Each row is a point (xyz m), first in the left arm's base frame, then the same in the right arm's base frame.
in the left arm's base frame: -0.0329 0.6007 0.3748
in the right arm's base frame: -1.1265 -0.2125 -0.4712
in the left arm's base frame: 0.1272 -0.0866 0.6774
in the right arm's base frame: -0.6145 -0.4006 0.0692
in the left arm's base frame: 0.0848 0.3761 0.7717
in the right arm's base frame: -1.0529 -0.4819 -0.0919
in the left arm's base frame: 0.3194 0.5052 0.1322
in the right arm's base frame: -1.0803 0.1827 -0.2874
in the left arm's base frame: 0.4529 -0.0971 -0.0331
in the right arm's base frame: -0.5218 0.3680 -0.0390
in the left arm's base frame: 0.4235 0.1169 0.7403
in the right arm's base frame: -0.9046 -0.2753 0.2518
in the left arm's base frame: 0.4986 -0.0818 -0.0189
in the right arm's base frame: -0.5528 0.3829 -0.0024
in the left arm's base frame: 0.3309 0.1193 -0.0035
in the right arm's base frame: -0.6935 0.2839 -0.2005
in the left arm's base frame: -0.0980 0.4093 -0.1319
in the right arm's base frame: -0.8040 0.1588 -0.7071
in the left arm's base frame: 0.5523 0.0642 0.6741
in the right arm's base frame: -0.8769 -0.1500 0.3373
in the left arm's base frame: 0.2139 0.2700 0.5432
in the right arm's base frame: -0.9354 -0.2254 -0.0688
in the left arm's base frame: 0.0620 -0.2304 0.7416
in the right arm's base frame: -0.4789 -0.4967 0.1068
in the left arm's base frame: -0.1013 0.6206 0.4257
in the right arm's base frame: -1.1377 -0.2923 -0.5054
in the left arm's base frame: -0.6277 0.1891 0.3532
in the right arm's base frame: -0.5677 -0.5503 -0.7831
